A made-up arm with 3 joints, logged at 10 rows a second.
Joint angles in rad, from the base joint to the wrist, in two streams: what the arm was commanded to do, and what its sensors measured. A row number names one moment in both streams.
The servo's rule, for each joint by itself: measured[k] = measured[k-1] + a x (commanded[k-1-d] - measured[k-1]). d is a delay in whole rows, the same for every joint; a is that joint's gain. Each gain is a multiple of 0.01, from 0.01 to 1. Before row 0 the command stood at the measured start. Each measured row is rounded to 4 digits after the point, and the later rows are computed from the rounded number. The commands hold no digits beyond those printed.
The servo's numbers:
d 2
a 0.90 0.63 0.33
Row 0, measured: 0.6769 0.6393 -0.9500
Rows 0 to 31, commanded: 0.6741 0.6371 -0.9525; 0.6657 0.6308 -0.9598; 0.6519 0.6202 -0.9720; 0.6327 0.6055 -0.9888; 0.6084 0.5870 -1.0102; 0.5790 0.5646 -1.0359; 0.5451 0.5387 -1.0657; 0.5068 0.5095 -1.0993; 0.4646 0.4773 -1.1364; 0.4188 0.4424 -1.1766; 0.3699 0.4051 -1.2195; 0.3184 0.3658 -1.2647; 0.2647 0.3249 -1.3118; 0.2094 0.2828 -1.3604; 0.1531 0.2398 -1.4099; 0.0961 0.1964 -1.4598; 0.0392 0.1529 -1.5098; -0.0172 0.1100 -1.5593; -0.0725 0.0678 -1.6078; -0.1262 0.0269 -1.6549; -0.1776 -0.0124 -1.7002; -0.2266 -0.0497 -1.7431; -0.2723 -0.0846 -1.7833; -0.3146 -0.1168 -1.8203; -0.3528 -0.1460 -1.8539; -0.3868 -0.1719 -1.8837; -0.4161 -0.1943 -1.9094; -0.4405 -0.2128 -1.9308; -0.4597 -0.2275 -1.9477; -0.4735 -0.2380 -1.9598; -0.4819 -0.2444 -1.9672; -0.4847 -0.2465 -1.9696
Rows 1 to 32, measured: 0.6769 0.6393 -0.9500; 0.6769 0.6393 -0.9500; 0.6744 0.6379 -0.9508; 0.6666 0.6334 -0.9538; 0.6534 0.6251 -0.9598; 0.6348 0.6128 -0.9694; 0.6110 0.5965 -0.9829; 0.5822 0.5764 -1.0004; 0.5488 0.5526 -1.0219; 0.5110 0.5254 -1.0474; 0.4692 0.4951 -1.0768; 0.4238 0.4619 -1.1097; 0.3753 0.4261 -1.1459; 0.3241 0.3881 -1.1851; 0.2706 0.3483 -1.2269; 0.2155 0.3070 -1.2710; 0.1593 0.2647 -1.3168; 0.1024 0.2217 -1.3640; 0.0455 0.1784 -1.4121; -0.0109 0.1353 -1.4607; -0.0663 0.0928 -1.5092; -0.1202 0.0513 -1.5573; -0.1719 0.0112 -1.6045; -0.2211 -0.0272 -1.6502; -0.2672 -0.0634 -1.6941; -0.3099 -0.0970 -1.7357; -0.3485 -0.1279 -1.7747; -0.3830 -0.1556 -1.8107; -0.4128 -0.1800 -1.8433; -0.4377 -0.2007 -1.8722; -0.4575 -0.2176 -1.8971; -0.4719 -0.2305 -1.9178
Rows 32 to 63, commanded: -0.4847 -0.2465 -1.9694; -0.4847 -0.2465 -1.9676; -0.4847 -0.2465 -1.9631; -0.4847 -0.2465 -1.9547; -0.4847 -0.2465 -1.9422; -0.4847 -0.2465 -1.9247; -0.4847 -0.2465 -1.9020; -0.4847 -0.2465 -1.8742; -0.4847 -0.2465 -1.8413; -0.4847 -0.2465 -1.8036; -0.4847 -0.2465 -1.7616; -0.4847 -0.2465 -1.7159; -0.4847 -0.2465 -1.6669; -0.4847 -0.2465 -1.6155; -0.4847 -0.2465 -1.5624; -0.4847 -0.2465 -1.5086; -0.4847 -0.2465 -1.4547; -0.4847 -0.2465 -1.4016; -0.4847 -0.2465 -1.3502; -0.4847 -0.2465 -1.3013; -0.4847 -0.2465 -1.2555; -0.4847 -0.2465 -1.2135; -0.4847 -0.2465 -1.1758; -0.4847 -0.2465 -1.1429; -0.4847 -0.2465 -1.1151; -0.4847 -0.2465 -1.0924; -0.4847 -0.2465 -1.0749; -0.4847 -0.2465 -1.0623; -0.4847 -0.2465 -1.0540; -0.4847 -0.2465 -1.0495; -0.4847 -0.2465 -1.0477; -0.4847 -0.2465 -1.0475
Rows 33 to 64, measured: -0.4809 -0.2393 -1.9341; -0.4843 -0.2438 -1.9458; -0.4847 -0.2455 -1.9536; -0.4847 -0.2461 -1.9582; -0.4847 -0.2464 -1.9598; -0.4847 -0.2465 -1.9581; -0.4847 -0.2465 -1.9529; -0.4847 -0.2465 -1.9436; -0.4847 -0.2465 -1.9299; -0.4847 -0.2465 -1.9115; -0.4847 -0.2465 -1.8883; -0.4847 -0.2465 -1.8603; -0.4847 -0.2465 -1.8277; -0.4847 -0.2465 -1.7908; -0.4847 -0.2465 -1.7499; -0.4847 -0.2465 -1.7055; -0.4847 -0.2465 -1.6583; -0.4847 -0.2465 -1.6089; -0.4847 -0.2465 -1.5580; -0.4847 -0.2465 -1.5064; -0.4847 -0.2465 -1.4549; -0.4847 -0.2465 -1.4042; -0.4847 -0.2465 -1.3551; -0.4847 -0.2465 -1.3084; -0.4847 -0.2465 -1.2646; -0.4847 -0.2465 -1.2244; -0.4847 -0.2465 -1.1883; -0.4847 -0.2465 -1.1567; -0.4847 -0.2465 -1.1297; -0.4847 -0.2465 -1.1075; -0.4847 -0.2465 -1.0898; -0.4847 -0.2465 -1.0765
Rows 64 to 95, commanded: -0.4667 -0.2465 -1.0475; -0.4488 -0.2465 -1.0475; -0.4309 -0.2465 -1.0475; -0.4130 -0.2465 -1.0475; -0.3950 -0.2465 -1.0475; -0.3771 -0.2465 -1.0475; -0.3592 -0.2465 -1.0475; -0.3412 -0.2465 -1.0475; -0.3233 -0.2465 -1.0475; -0.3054 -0.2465 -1.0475; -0.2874 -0.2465 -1.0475; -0.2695 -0.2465 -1.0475; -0.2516 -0.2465 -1.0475; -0.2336 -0.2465 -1.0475; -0.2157 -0.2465 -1.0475; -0.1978 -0.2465 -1.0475; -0.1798 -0.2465 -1.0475; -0.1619 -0.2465 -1.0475; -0.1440 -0.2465 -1.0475; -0.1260 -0.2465 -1.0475; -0.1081 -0.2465 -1.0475; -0.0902 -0.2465 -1.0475; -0.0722 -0.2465 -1.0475; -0.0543 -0.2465 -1.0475; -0.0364 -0.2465 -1.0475; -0.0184 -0.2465 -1.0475; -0.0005 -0.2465 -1.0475; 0.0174 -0.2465 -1.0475; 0.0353 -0.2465 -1.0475; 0.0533 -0.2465 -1.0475; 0.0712 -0.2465 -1.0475; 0.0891 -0.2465 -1.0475
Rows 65 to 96, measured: -0.4847 -0.2465 -1.0670; -0.4847 -0.2465 -1.0606; -0.4685 -0.2465 -1.0563; -0.4508 -0.2465 -1.0534; -0.4329 -0.2465 -1.0515; -0.4150 -0.2465 -1.0502; -0.3970 -0.2465 -1.0493; -0.3791 -0.2465 -1.0487; -0.3612 -0.2465 -1.0483; -0.3432 -0.2465 -1.0480; -0.3253 -0.2465 -1.0478; -0.3074 -0.2465 -1.0477; -0.2894 -0.2465 -1.0476; -0.2715 -0.2465 -1.0476; -0.2536 -0.2465 -1.0476; -0.2356 -0.2465 -1.0476; -0.2177 -0.2465 -1.0476; -0.1998 -0.2465 -1.0476; -0.1818 -0.2465 -1.0476; -0.1639 -0.2465 -1.0476; -0.1460 -0.2465 -1.0476; -0.1280 -0.2465 -1.0476; -0.1101 -0.2465 -1.0476; -0.0922 -0.2465 -1.0476; -0.0742 -0.2465 -1.0476; -0.0563 -0.2465 -1.0476; -0.0384 -0.2465 -1.0476; -0.0204 -0.2465 -1.0476; -0.0025 -0.2465 -1.0476; 0.0154 -0.2465 -1.0476; 0.0333 -0.2465 -1.0476; 0.0513 -0.2465 -1.0476
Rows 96 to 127, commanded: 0.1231 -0.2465 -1.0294; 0.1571 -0.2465 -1.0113; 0.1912 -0.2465 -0.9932; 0.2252 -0.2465 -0.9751; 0.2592 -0.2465 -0.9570; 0.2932 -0.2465 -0.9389; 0.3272 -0.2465 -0.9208; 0.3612 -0.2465 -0.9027; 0.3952 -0.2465 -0.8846; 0.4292 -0.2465 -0.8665; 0.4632 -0.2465 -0.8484; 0.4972 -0.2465 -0.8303; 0.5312 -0.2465 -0.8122; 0.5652 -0.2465 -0.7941; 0.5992 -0.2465 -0.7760; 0.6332 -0.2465 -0.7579; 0.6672 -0.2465 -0.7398; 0.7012 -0.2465 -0.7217; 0.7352 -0.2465 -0.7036; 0.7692 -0.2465 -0.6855; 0.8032 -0.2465 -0.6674; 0.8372 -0.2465 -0.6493; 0.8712 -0.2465 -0.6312; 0.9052 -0.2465 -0.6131; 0.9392 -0.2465 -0.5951; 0.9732 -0.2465 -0.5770; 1.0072 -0.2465 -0.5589; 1.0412 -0.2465 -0.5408; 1.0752 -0.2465 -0.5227; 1.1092 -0.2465 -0.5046; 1.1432 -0.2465 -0.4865; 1.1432 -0.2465 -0.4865
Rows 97 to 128, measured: 0.0692 -0.2465 -1.0476; 0.0871 -0.2465 -1.0476; 0.1195 -0.2465 -1.0416; 0.1533 -0.2465 -1.0316; 0.1874 -0.2465 -1.0189; 0.2214 -0.2465 -1.0044; 0.2554 -0.2465 -0.9888; 0.2894 -0.2465 -0.9723; 0.3234 -0.2465 -0.9553; 0.3574 -0.2465 -0.9379; 0.3914 -0.2465 -0.9203; 0.4254 -0.2465 -0.9025; 0.4594 -0.2465 -0.8846; 0.4934 -0.2465 -0.8667; 0.5274 -0.2465 -0.8487; 0.5614 -0.2465 -0.8307; 0.5954 -0.2465 -0.8126; 0.6294 -0.2465 -0.7945; 0.6634 -0.2465 -0.7764; 0.6974 -0.2465 -0.7583; 0.7314 -0.2465 -0.7402; 0.7654 -0.2465 -0.7221; 0.7994 -0.2465 -0.7040; 0.8334 -0.2465 -0.6859; 0.8674 -0.2465 -0.6678; 0.9014 -0.2465 -0.6497; 0.9354 -0.2465 -0.6317; 0.9694 -0.2465 -0.6136; 1.0034 -0.2465 -0.5955; 1.0374 -0.2465 -0.5774; 1.0714 -0.2465 -0.5593; 1.1054 -0.2465 -0.5412
